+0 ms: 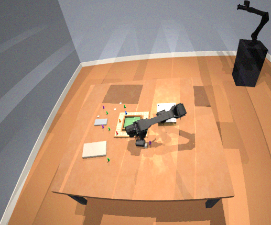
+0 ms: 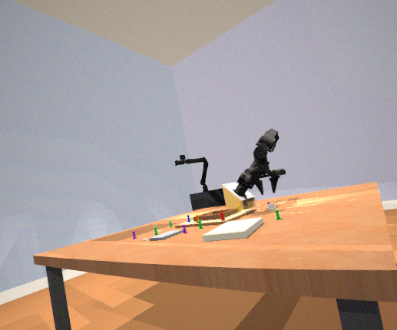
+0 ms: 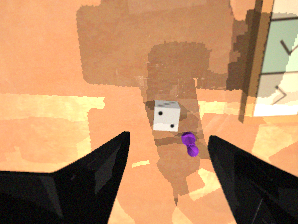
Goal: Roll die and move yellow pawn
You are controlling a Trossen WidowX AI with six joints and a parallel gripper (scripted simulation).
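The white die lies 10 mm behind my gripper tip and 60 mm below it. Round my gripper tip: green tray: 150 mm ahead, 210 mm to the right, 70 mm below; red pawn: 250 mm ahead, 80 mm to the right, 50 mm below; yellow pawn: 30 mm ahead, 160 mm to the right, 50 mm below.
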